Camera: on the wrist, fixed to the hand. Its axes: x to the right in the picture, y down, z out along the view.
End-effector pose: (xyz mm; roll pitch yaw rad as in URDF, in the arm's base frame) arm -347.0 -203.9 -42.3 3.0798 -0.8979 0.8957
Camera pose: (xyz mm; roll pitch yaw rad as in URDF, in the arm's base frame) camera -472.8 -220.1 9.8 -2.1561 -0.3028 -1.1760
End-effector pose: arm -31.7 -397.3 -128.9 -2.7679 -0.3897 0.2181
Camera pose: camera -102.7 -376.1 -13.5 -2.7485 -0.1101 -1.4554
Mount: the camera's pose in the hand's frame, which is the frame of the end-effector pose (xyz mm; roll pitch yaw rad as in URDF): -16.1 -81.5 -109.1 0.0237 0.5139 1.6311
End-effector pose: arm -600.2 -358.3 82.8 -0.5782 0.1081 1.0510
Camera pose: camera -499.7 -440.1 38.0 0.3190 1.0673 2.9332
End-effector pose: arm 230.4 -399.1 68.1 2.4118 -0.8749 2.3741
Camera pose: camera 160.0 -516.7 73.0 -1.8287 -0.6018 -0.3687
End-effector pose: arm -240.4 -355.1 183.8 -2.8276 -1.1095 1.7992
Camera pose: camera -255.3 -484.5 226.8 -2.0285 -0.0416 0.0252
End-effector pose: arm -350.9 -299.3 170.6 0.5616 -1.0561 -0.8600
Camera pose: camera -287.2 -389.9 89.8 -1.0625 0.0226 0.7775
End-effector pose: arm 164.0 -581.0 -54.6 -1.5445 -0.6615 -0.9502
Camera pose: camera 38.1 -596.1 -2.5 -2.1473 0.8156 -1.7028
